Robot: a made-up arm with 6 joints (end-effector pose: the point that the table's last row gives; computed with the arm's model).
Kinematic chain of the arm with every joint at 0, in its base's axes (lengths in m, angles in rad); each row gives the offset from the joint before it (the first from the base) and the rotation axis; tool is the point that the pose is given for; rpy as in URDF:
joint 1: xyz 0 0 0.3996 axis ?
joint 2: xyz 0 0 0 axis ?
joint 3: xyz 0.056 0 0.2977 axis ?
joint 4: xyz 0.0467 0 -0.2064 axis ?
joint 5: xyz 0 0 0 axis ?
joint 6: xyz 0.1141 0 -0.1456 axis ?
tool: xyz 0 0 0 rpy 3.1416 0 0
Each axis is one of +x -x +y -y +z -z.
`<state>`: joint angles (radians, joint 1 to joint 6).
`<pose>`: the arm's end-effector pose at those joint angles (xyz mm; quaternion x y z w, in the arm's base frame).
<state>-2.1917 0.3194 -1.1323 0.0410 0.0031 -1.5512</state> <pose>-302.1 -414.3 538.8 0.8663 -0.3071 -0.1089 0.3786</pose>
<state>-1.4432 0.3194 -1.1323 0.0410 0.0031 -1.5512</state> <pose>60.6 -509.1 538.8 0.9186 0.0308 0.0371 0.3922</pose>
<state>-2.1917 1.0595 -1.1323 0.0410 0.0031 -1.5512</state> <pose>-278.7 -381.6 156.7 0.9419 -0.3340 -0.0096 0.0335</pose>
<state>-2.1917 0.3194 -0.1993 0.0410 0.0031 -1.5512</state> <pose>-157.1 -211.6 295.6 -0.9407 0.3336 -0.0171 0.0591</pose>
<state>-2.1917 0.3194 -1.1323 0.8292 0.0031 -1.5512</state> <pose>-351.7 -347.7 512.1 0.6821 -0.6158 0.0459 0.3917</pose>
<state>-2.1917 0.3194 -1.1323 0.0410 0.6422 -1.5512</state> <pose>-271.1 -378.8 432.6 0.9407 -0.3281 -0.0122 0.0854</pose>
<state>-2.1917 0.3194 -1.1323 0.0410 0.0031 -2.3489</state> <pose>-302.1 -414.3 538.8 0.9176 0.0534 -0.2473 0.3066</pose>
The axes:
joint 1: +z
joint 2: +y
joint 3: +y
joint 4: -z
joint 5: +y
joint 6: -z

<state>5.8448 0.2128 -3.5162 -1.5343 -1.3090 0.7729</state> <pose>111.9 135.4 802.4 -0.1826 0.5846 0.6234 0.4860</pose>
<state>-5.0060 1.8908 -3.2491 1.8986 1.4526 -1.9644</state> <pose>58.6 622.7 268.7 -0.1046 -0.5876 -0.2443 0.7643</pose>
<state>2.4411 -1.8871 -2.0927 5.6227 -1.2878 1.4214</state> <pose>333.1 -418.6 316.7 0.7568 0.3403 -0.1336 0.5419</pose>
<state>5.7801 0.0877 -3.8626 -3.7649 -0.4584 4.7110</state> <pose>-61.1 -77.5 974.7 0.1793 0.0096 -0.9498 0.2562</pose>
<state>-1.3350 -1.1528 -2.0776 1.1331 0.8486 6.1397</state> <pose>-44.0 314.4 955.5 0.3950 0.0251 0.9017 0.1741</pose>
